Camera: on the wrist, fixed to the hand. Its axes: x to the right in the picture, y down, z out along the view.
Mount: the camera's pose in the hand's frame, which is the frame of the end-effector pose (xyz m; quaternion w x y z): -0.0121 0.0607 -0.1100 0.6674 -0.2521 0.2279 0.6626
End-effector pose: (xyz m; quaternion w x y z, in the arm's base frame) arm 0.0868 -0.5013 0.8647 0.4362 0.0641 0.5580 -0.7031
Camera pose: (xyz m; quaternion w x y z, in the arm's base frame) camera 0.0921 -0.4021 0.7868 0.6460 0.4628 0.6066 -0.0249
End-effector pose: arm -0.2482 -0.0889 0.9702 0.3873 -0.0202 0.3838 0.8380
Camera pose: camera -0.3091 -0.1937 0.9348 0.3894 0.0478 -0.1465 -0.9081
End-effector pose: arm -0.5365 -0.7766 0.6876 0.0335 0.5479 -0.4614 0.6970
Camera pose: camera -0.6458 -0.7310 0.6440 0.1962 0.1073 0.8391 -0.4959
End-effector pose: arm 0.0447 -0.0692 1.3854 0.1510 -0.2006 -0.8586 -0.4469
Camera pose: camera 0.0932 -0.1313 1.4840 0.5420 -0.6390 -0.2930 -0.4604
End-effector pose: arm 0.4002 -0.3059 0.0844 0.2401 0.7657 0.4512 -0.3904
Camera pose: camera 0.4920 -0.2618 0.1590 0.5092 0.8385 -0.0531 0.1868
